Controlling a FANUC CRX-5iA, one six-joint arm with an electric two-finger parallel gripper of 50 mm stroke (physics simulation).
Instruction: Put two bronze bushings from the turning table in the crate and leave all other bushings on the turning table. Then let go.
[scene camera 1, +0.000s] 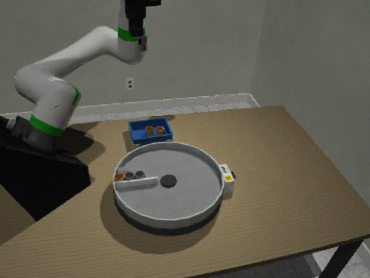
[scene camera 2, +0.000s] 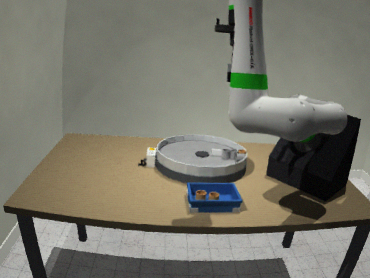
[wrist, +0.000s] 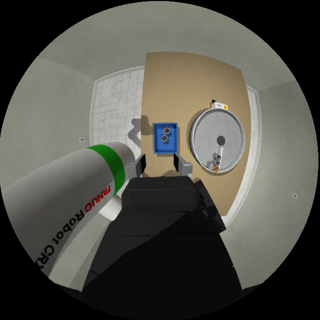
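Where they show: gripper, fingertip midpoint: (scene camera 1: 142, 47); arm's base, origin of the base link: (scene camera 1: 37, 143) (scene camera 2: 307, 138).
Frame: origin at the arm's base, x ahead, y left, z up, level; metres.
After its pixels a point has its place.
Note:
The blue crate (scene camera 1: 150, 140) @(x 0.443, y 0.165, z -0.172 m) (scene camera 2: 217, 205) @(x 0.444, y 0.306, z -0.173 m) (wrist: 161, 148) stands on the table beside the turning table. Two bronze bushings stand upright in it, one (scene camera 1: 149, 131) (scene camera 2: 201, 195) (wrist: 164, 138) next to the other (scene camera 1: 160, 131) (scene camera 2: 214, 196) (wrist: 167, 130). On the turning table (scene camera 1: 185, 200) @(x 0.512, y -0.236, z -0.150 m) (scene camera 2: 180, 150) @(x 0.569, y -0.175, z -0.150 m) (wrist: 205, 130), a bronze bushing (scene camera 1: 119, 177) @(x 0.286, y -0.093, z -0.132 m) (scene camera 2: 242, 151) @(x 0.282, y -0.121, z -0.120 m) (wrist: 216, 169) is near the rim. Two grey bushings, one (scene camera 1: 130, 176) @(x 0.328, y -0.092, z -0.134 m) in the middle and one (scene camera 1: 140, 174) @(x 0.367, y -0.092, z -0.131 m) further in, stand in line with it. My gripper (wrist: 159, 159) is open and empty, high above the table and apart from the crate.
A light guide bar (scene camera 1: 136, 182) @(x 0.346, y -0.134, z -0.128 m) (wrist: 221, 151) runs along the row of bushings on the turning table. A small white box (scene camera 1: 227, 180) @(x 0.695, y -0.175, z -0.142 m) (scene camera 2: 151, 157) @(x 0.701, y -0.080, z -0.155 m) is fixed to its outer side. The black robot base (scene camera 1: 45, 175) @(x 0.037, y -0.146, z -0.030 m) (scene camera 2: 320, 165) @(x -0.023, y 0.148, z -0.071 m) stands at one end of the table.

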